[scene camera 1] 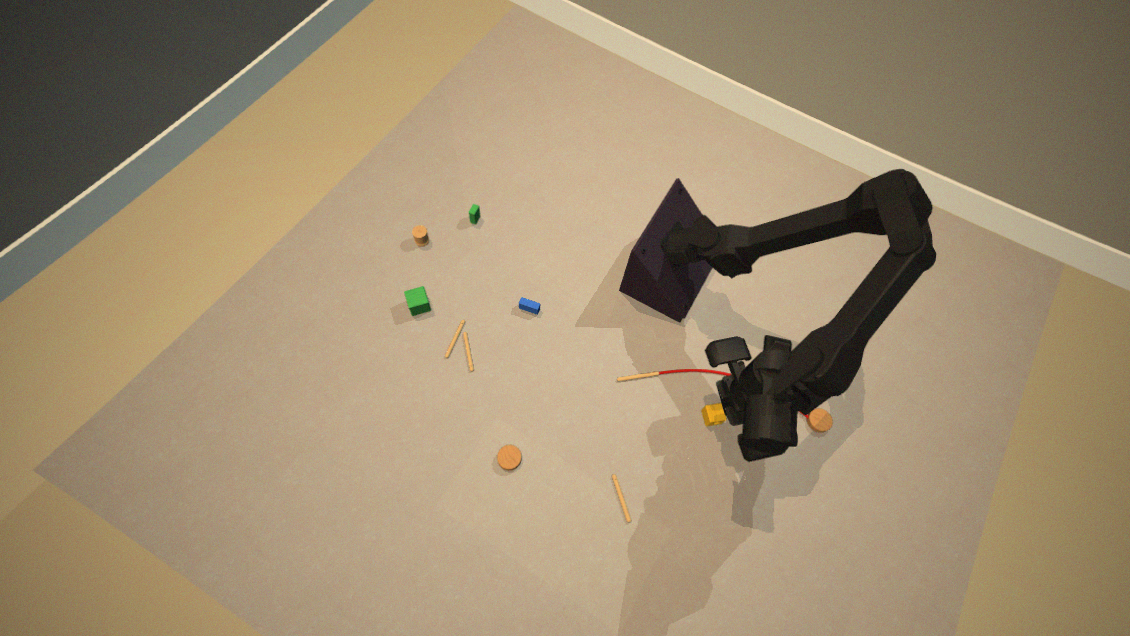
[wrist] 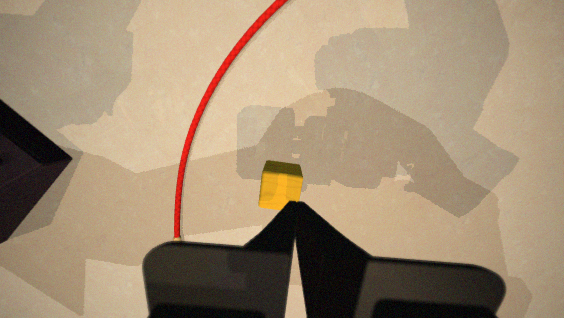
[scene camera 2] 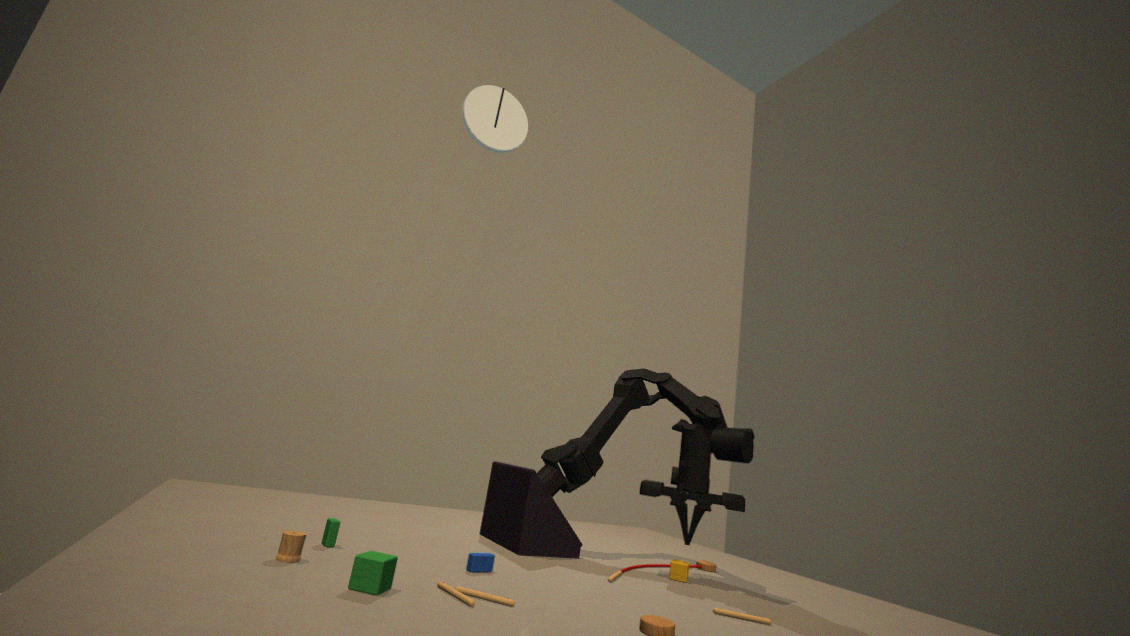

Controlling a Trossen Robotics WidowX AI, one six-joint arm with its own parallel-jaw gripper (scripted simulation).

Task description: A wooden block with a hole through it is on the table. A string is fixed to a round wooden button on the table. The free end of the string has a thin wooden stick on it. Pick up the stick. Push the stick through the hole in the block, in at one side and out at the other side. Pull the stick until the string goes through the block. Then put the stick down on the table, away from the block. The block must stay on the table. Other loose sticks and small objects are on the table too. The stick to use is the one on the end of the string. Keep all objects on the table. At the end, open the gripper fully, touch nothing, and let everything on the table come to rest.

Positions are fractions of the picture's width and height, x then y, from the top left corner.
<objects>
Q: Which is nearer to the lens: the green cube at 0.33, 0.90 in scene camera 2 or the wooden cylinder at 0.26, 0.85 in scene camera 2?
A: The green cube.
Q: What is my gripper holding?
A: Nothing.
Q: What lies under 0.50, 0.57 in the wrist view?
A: A yellow block.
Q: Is my gripper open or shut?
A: Shut.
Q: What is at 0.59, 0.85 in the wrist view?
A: My gripper.
</objects>
